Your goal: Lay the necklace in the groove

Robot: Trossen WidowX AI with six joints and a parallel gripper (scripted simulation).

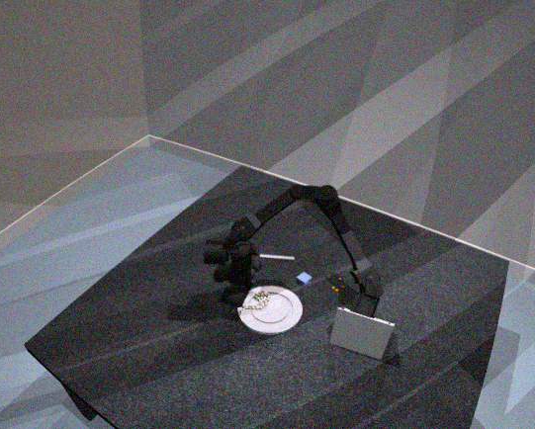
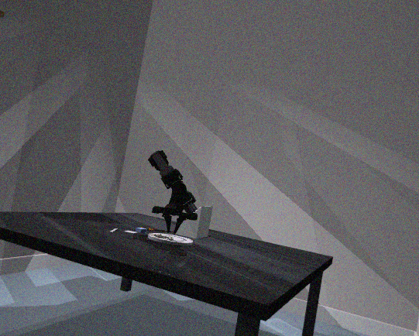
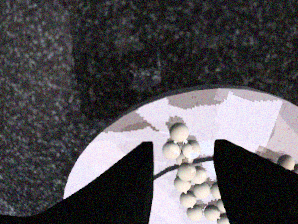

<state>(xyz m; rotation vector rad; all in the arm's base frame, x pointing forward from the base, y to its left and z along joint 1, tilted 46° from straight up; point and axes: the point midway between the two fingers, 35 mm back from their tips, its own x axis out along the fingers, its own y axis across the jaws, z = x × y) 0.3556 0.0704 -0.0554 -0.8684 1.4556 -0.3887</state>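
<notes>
The round white bead board lies 7 cm behind my gripper tip, 4 cm to the right of it and 3 cm below it. From my gripper tip the other things lie so: small white block 14 cm to the right, 9 cm ahead, 3 cm below; small blue cube 22 cm to the right, 10 cm behind, 3 cm below; thin white stick 27 cm to the right, 4 cm below, 4 cm ahead.
</notes>
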